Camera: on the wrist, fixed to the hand. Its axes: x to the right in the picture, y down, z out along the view.
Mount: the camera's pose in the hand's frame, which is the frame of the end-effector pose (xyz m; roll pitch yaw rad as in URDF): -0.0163 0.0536 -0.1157 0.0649 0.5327 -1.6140
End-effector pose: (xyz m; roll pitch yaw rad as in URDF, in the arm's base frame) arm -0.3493 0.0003 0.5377 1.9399 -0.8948 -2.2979
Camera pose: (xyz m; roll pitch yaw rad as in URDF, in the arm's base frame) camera -0.2288 0.0025 0.5824 2.2282 0.4297 -1.2576
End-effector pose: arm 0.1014 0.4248 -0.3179 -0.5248 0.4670 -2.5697
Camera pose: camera 0.1554 0.4734 -0.4239 -0.3801 -0.0093 2.1057
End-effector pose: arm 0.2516 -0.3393 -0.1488 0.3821 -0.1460 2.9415
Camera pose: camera 0.2365 -0.4310 -0.2376 0.2772 0.9094 1.4987
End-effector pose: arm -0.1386 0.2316 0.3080 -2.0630 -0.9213 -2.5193
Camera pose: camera -0.2000 0.3442 0.2995 1.6274 -0.6117 0.6722
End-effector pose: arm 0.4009 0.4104 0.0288 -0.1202 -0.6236 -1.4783
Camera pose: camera 0.4454 0.3567 -0.0792 0.7421 0.3546 -2.8298
